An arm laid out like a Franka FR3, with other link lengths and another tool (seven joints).
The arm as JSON. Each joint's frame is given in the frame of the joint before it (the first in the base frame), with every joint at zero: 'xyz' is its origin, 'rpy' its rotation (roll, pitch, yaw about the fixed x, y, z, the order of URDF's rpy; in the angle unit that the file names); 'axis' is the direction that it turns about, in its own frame. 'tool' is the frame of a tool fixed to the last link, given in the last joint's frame.
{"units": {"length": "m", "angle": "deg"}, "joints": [
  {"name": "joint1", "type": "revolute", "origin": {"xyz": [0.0, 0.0, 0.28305], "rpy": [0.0, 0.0, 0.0]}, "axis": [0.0, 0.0, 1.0]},
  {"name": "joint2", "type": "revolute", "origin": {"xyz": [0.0, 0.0, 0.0], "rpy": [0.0, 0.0, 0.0]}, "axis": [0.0, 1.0, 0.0]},
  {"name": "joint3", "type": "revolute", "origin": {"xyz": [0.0, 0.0, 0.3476], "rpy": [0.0, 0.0, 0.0]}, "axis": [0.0, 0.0, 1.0]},
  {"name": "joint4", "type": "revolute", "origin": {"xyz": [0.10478, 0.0, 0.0], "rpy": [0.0, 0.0, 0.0]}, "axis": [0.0, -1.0, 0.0]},
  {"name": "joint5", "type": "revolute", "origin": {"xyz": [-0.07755, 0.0, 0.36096], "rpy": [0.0, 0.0, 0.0]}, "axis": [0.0, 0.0, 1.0]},
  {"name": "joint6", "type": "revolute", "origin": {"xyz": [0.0, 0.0, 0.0], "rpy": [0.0, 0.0, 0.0]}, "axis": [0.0, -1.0, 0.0]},
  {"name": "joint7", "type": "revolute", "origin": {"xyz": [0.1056, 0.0, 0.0], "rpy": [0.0, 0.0, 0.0]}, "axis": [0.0, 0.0, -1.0]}
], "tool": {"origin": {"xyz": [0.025, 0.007, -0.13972], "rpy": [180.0, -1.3, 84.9]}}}
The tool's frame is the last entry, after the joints.
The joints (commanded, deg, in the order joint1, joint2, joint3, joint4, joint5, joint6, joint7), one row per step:
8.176 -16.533 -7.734 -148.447 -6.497 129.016 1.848
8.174 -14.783 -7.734 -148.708 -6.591 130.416 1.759
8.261 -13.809 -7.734 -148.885 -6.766 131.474 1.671
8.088 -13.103 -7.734 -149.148 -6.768 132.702 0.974
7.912 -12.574 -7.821 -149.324 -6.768 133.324 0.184
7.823 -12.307 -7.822 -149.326 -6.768 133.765 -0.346
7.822 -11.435 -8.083 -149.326 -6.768 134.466 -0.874
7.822 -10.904 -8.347 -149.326 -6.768 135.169 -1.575
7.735 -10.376 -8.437 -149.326 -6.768 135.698 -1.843
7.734 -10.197 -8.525 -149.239 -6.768 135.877 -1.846
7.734 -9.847 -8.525 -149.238 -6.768 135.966 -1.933
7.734 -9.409 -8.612 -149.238 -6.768 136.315 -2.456
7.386 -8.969 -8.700 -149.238 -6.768 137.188 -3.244
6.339 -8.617 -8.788 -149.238 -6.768 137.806 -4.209
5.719 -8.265 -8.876 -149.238 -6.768 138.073 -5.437
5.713 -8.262 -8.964 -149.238 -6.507 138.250 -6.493
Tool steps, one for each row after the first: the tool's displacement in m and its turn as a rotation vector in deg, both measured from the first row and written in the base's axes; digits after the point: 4 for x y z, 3 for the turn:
0.0028 0.0006 -0.0126 -0.189 0.602 0.226
0.0047 0.0017 -0.0192 -0.352 0.690 0.582
0.0062 0.0011 -0.0241 -0.304 0.468 1.176
0.0067 -0.0003 -0.0283 -0.258 0.595 1.740
0.0078 -0.0007 -0.0295 -0.229 0.451 2.201
0.0095 -0.0022 -0.0349 -0.201 0.654 2.507
0.0111 -0.0038 -0.0377 -0.129 0.524 2.983
0.0124 -0.0049 -0.0407 -0.127 0.537 3.101
0.0134 -0.0056 -0.0411 -0.124 0.451 3.024
0.0135 -0.0055 -0.0437 -0.153 0.714 3.115
0.0143 -0.0059 -0.0465 -0.139 0.831 3.569
0.0162 -0.0088 -0.0482 -0.089 0.441 3.964
0.0174 -0.0174 -0.0497 -0.038 0.228 3.825
0.0176 -0.0225 -0.0520 0.016 0.377 4.356
0.0179 -0.0228 -0.0516 0.244 0.247 5.123

